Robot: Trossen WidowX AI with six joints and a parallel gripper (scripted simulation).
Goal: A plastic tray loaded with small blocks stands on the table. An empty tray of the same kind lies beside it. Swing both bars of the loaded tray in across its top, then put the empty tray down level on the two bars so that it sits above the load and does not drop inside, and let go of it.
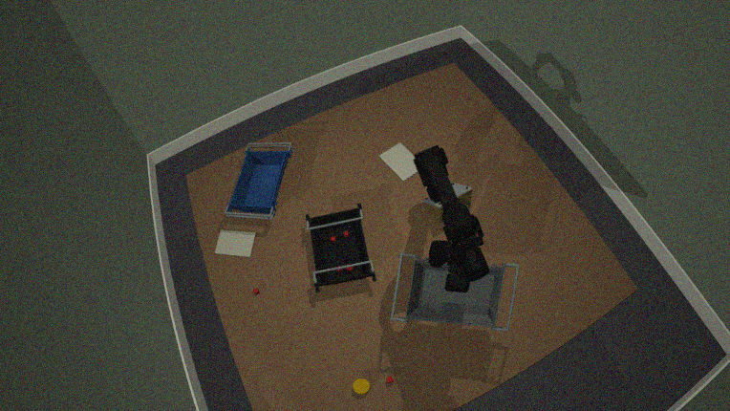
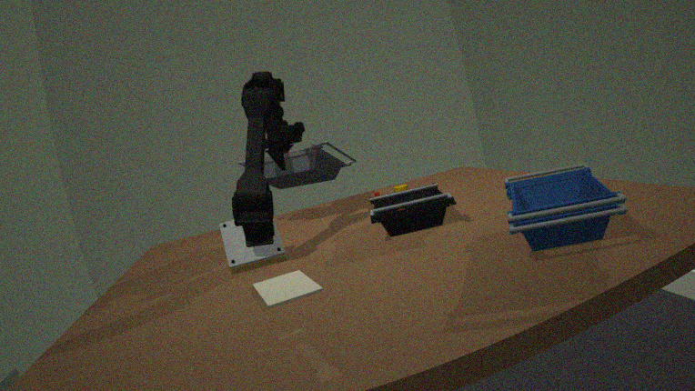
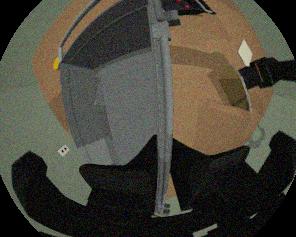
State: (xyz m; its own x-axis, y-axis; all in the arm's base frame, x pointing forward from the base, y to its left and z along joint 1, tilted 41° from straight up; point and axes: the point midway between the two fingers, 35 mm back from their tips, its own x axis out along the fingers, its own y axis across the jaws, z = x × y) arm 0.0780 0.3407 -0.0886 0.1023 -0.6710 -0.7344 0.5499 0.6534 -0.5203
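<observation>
Right now my gripper tip is 6 cm to the right of the grey tray and 4 cm short of it. From my gripper tip the other things lie so: yellow disc 38 cm ahead, 17 cm to the left, 17 cm below.
</observation>
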